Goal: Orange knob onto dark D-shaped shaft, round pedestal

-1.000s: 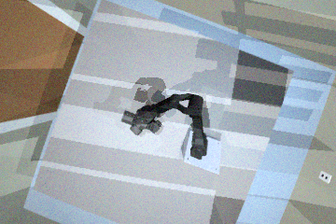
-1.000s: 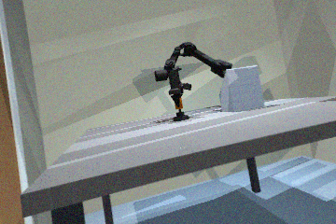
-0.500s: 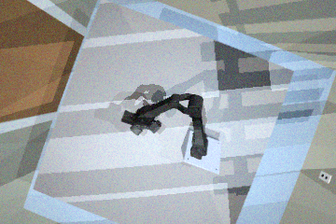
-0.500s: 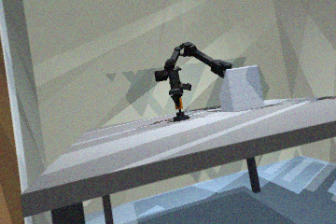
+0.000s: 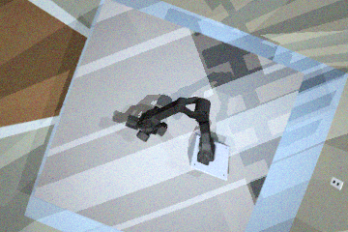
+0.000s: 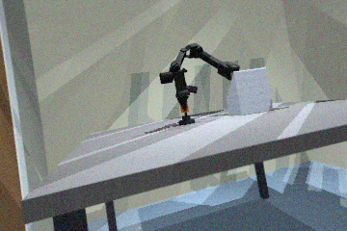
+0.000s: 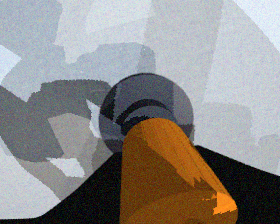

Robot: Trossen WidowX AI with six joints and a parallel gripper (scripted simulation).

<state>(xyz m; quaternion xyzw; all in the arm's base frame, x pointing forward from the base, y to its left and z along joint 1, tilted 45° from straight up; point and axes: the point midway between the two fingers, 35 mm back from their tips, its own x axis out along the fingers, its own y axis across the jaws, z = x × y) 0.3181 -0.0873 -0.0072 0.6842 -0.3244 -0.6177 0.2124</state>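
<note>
My gripper tip is now 20 mm below the orange knob. Round my gripper tip: dark round pedestal (40 mm below).
</note>
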